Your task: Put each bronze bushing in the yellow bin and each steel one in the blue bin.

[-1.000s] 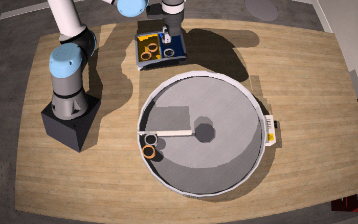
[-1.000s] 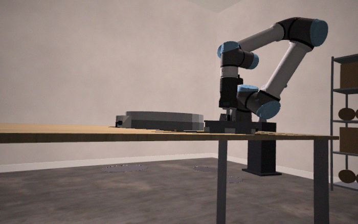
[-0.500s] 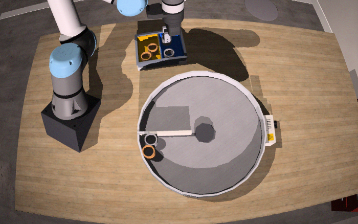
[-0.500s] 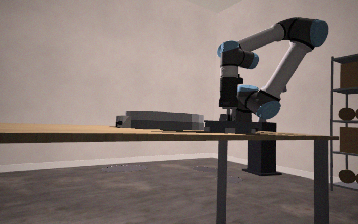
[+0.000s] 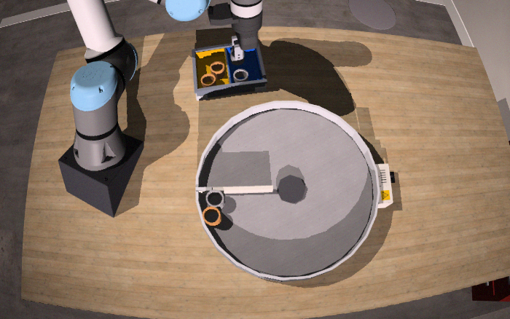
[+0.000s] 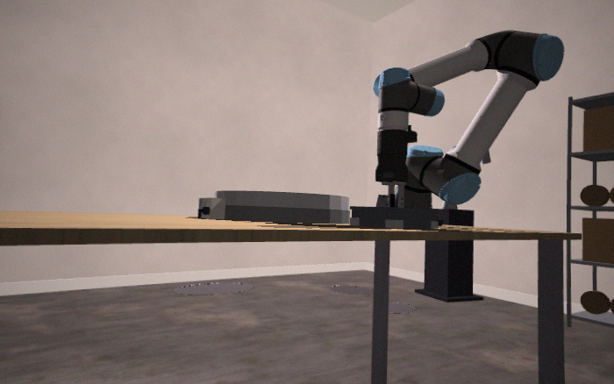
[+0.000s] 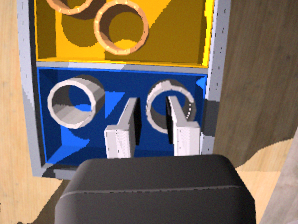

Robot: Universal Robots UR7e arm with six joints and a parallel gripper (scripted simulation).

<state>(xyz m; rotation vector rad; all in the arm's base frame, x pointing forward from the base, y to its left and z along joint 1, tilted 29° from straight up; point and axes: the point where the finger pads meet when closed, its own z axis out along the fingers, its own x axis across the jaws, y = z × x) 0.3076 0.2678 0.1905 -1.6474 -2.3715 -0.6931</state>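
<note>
The bin is 2 cm behind my hand, 3 cm to the right of it and 4 cm below it. Also, from my hand: turntable: 18 cm ahead, 35 cm to the right, 2 cm below.
</note>
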